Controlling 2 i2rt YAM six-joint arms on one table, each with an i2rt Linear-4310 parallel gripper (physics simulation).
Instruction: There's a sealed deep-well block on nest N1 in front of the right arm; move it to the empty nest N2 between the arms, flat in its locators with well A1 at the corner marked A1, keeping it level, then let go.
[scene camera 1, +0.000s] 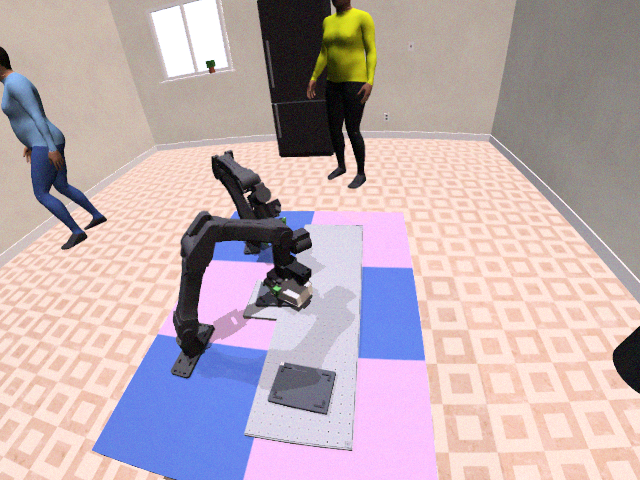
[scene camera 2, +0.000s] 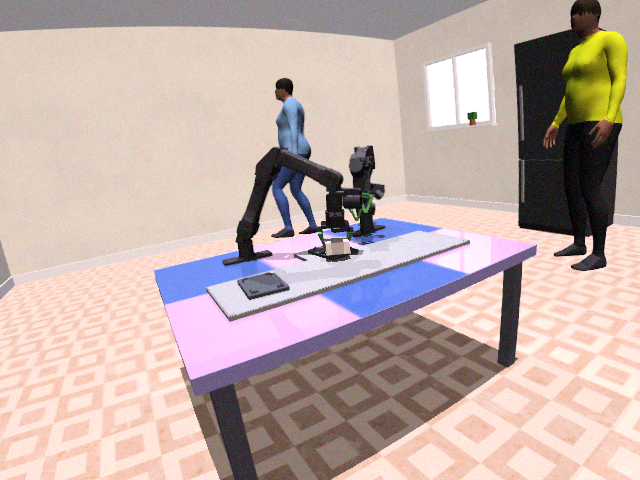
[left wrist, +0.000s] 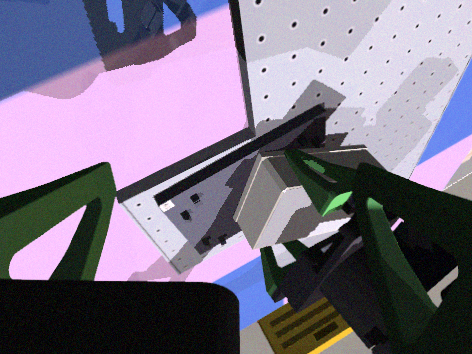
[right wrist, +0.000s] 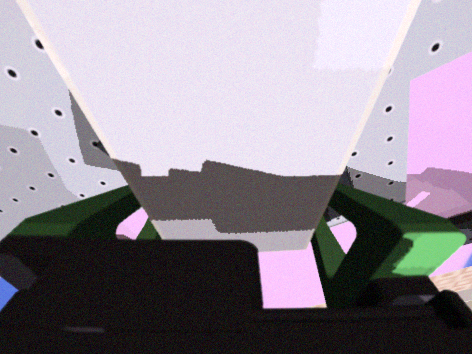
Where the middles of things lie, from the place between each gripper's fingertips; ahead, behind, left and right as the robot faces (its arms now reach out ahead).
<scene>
Right now the white block (right wrist: 239, 127) is 10 cm ahead of my left hand, 18 cm to the right of it and 6 cm below it.
Right now my right hand is 30 mm short of the white block, 20 mm below it and 10 mm to the left of it.
</scene>
